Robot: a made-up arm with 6 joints. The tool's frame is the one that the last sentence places. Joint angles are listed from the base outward.
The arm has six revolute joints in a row. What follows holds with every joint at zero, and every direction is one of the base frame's.
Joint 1 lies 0.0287 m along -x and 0.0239 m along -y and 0.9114 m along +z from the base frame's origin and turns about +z.
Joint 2 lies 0.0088 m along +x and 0.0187 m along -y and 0.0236 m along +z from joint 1 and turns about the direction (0, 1, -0.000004).
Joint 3 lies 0.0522 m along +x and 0.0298 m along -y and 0.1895 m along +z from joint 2 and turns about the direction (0, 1, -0.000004).
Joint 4 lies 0.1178 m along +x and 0.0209 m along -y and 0.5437 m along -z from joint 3 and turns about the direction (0, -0.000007, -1).
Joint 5 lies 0.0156 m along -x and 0.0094 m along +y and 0.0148 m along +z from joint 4 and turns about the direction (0, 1, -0.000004).
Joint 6 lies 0.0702 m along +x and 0.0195 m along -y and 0.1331 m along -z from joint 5 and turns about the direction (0, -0.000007, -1).
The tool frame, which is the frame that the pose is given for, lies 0.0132 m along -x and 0.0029 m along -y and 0.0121 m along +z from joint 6; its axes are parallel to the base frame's.
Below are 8 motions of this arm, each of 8 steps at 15 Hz.
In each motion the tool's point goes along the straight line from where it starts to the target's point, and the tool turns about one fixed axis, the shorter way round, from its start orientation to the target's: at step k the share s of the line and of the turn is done. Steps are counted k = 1, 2, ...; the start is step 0. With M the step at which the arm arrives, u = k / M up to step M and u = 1 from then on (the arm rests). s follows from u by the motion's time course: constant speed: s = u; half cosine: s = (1 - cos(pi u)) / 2; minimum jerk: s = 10 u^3 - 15 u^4 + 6 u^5.
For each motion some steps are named. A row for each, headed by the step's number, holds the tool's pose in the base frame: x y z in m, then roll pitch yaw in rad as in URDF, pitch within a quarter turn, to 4 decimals.
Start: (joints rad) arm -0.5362 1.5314 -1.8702 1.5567 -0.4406 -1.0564
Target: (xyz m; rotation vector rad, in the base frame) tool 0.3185 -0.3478 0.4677 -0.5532 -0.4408 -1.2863
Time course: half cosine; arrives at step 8
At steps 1, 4, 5, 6, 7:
1: 0.3113 -0.4158 0.3514 -0.2189 -0.5162 -1.0635
4: 0.3148 -0.3831 0.4073 -0.2015 -0.5754 -1.1647
5: 0.3162 -0.3696 0.4304 -0.1919 -0.5994 -1.2082
6: 0.3174 -0.3581 0.4500 -0.1827 -0.6194 -1.2458
7: 0.3182 -0.3505 0.4631 -0.1760 -0.6327 -1.2714

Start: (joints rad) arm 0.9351 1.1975 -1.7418 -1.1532 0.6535 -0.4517
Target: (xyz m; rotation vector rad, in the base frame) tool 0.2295 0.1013 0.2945 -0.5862 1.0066 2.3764
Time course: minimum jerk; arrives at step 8
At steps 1, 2, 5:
1: 0.4448 0.4234 0.4483 -0.3093 0.5562 2.2883
2: 0.4257 0.3948 0.4346 -0.2243 0.5766 2.3292
5: 0.2897 0.1914 0.3375 0.4188 0.6244 2.6668

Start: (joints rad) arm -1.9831 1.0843 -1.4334 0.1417 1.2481 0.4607
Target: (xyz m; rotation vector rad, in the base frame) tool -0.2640 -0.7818 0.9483 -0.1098 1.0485 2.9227
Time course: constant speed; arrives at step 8
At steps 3, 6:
3: -0.2563 -0.5327 0.6028 -0.0133 0.4888 -2.8009
6: -0.2609 -0.6822 0.8101 0.3988 0.2129 -2.9794

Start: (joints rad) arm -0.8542 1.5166 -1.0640 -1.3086 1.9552 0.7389
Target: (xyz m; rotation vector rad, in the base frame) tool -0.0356 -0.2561 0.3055 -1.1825 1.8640 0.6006
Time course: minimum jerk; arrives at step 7
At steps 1, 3, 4, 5, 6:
1: -0.1617 -0.1963 0.3720 -2.6887 1.0525 -1.9631
3: -0.1172 -0.2174 0.3485 -2.8300 1.0327 -1.9726
4: -0.0831 -0.2336 0.3305 -2.9350 1.0173 -1.9761
5: -0.0543 -0.2472 0.3154 -3.0216 1.0041 -1.9766
6: -0.0386 -0.2547 0.3071 -3.0680 0.9970 -1.9759

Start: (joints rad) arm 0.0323 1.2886 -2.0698 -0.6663 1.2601 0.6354
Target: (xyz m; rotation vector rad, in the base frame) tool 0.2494 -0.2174 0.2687 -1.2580 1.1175 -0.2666
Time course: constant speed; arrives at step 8
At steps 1, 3, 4, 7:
1: 0.5918 -0.1543 0.4877 -0.8162 0.2287 -0.3455
3: 0.4940 -0.1723 0.4252 -1.0308 0.3673 -0.4806
4: 0.4450 -0.1813 0.3939 -1.1495 0.4250 -0.5622
7: 0.2983 -0.2084 0.3000 -1.5500 0.5346 -0.8576

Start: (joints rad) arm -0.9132 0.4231 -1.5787 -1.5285 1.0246 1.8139
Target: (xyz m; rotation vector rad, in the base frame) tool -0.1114 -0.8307 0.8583 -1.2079 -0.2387 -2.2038
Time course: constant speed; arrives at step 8
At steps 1, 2, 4, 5, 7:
1: 0.2708 -0.7429 0.9165 -0.2984 -1.2663 -1.7477
2: 0.2162 -0.7554 0.9082 -0.2503 -1.2229 -1.8655
4: 0.1070 -0.7805 0.8916 -0.2050 -1.1326 -2.0517
5: 0.0524 -0.7931 0.8832 -0.1990 -1.0867 -2.1292
7: -0.0568 -0.8182 0.8666 -0.2079 -0.9949 -2.2658

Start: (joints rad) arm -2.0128 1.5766 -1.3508 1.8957 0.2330 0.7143
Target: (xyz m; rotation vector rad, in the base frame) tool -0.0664 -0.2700 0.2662 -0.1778 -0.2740 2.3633
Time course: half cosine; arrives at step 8
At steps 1, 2, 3, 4, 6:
1: -0.1652 -0.1370 0.2157 -0.2657 -0.0187 1.6662
2: -0.1540 -0.1520 0.2214 -0.2665 -0.0108 1.7458
3: -0.1374 -0.1744 0.2299 -0.2664 0.0011 1.8649
4: -0.1177 -0.2009 0.2400 -0.2645 0.0150 2.0054
6: -0.0814 -0.2498 0.2585 -0.2559 0.0395 2.2653

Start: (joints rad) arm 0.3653 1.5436 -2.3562 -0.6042 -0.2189 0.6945
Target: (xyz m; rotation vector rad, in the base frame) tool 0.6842 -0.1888 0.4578 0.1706 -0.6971 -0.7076
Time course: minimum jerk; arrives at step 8
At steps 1, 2, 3, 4, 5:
1: 0.7125 0.2165 0.5773 0.2829 -0.9686 0.1631
2: 0.7100 0.1805 0.5667 0.3291 -0.9398 0.0454
3: 0.7050 0.1097 0.5458 0.3980 -0.8754 -0.1661
4: 0.6986 0.0171 0.5185 0.4499 -0.7808 -0.4101
5: 0.6921 -0.0754 0.4912 0.4667 -0.6807 -0.6272

